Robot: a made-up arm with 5 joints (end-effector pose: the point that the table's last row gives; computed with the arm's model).
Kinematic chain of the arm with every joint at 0, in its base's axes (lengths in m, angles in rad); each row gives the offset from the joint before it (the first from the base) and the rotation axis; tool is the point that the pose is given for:
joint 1: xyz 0 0 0.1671 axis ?
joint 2: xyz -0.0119 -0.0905 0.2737 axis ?
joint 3: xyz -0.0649 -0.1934 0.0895 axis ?
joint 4: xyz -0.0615 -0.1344 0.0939 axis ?
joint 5: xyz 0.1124 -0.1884 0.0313 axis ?
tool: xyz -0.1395 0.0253 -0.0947
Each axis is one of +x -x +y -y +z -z.
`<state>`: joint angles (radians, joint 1 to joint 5).
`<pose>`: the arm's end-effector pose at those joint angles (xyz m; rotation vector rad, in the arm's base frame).
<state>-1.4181 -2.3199 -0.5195 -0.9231 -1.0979</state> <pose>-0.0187 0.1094 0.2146 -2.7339 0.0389 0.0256</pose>
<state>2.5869 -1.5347 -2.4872 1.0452 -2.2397</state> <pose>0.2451 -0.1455 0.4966 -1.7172 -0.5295 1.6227</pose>
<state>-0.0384 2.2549 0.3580 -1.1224 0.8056</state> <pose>-0.2135 0.2818 0.7207 -0.8849 0.6302 -0.8164</pose>
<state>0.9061 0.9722 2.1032 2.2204 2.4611</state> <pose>0.2205 -0.1752 0.3844 1.5811 0.2048 -0.0304</pose>
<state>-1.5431 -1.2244 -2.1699 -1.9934 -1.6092</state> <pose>-0.1970 -0.3545 0.0205 -1.0165 -0.0472 -0.6732</pose>
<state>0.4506 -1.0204 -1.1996 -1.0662 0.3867</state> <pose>-0.1023 -0.2715 0.1184 1.6475 -0.8007 -0.0228</pose>
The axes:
joint 1: +y
joint 2: -x
joint 3: +y
joint 4: -x
joint 5: +y

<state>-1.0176 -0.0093 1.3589 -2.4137 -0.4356</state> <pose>-0.3584 -0.2224 0.3699 2.2375 -0.0323 -0.9111</pose>
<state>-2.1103 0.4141 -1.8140 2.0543 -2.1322</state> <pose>-0.3194 -0.2592 -0.4600 1.3830 -0.2532 1.3400</pose>
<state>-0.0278 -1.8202 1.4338 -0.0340 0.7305</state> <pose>0.0553 -0.1860 -0.0904 0.9925 1.4524 1.8705</pose>
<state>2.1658 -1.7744 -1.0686 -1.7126 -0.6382</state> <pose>0.0919 -0.1147 0.1480 0.3464 -1.2825 -2.2884</pose>
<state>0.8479 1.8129 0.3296 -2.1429 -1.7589</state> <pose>0.3753 -0.0133 0.3842 -0.2162 -1.0263 -0.4137</pose>
